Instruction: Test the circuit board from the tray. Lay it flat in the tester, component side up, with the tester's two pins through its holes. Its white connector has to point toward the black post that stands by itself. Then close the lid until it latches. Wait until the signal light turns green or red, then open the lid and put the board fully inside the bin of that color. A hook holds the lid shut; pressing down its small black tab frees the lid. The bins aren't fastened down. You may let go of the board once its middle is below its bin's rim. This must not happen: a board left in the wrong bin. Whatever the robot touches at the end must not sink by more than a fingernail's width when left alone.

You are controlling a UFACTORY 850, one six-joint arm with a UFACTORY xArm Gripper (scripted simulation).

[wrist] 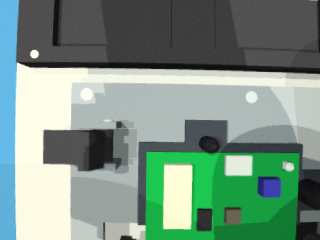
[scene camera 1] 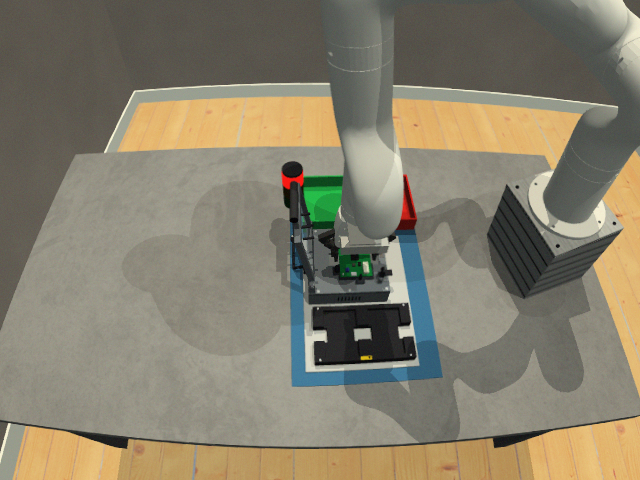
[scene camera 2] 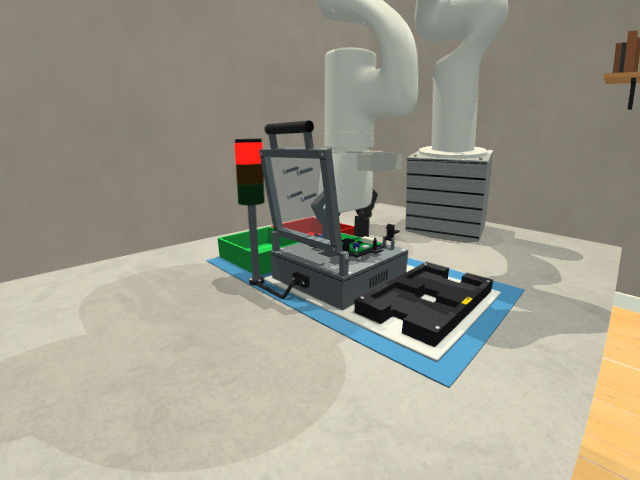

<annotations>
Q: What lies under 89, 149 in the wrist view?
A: A latch hook.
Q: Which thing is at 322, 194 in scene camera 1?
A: A green bin.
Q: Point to a clear tester lid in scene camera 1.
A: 303, 239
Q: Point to a green bin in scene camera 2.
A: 235, 248
</annotations>
